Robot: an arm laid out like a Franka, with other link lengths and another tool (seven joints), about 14 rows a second.
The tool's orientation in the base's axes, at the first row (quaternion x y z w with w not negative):
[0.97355, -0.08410, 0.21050, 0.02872]
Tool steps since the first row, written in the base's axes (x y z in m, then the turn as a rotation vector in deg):
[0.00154, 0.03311, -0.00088, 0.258, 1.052, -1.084]
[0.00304, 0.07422, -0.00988, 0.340, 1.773, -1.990]
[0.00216, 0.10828, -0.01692, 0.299, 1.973, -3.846]
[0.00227, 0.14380, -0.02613, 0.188, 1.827, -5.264]
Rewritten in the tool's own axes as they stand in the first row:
[-0.00400, -0.03288, -0.00160, -0.378, -1.103, 0.995]
[-0.01263, -0.07378, 0.00344, -0.789, -1.846, 1.786]
[-0.02150, -0.10730, 0.00638, -1.626, -2.073, 3.440]
[-0.03061, -0.14246, 0.01156, -2.291, -1.939, 4.698]

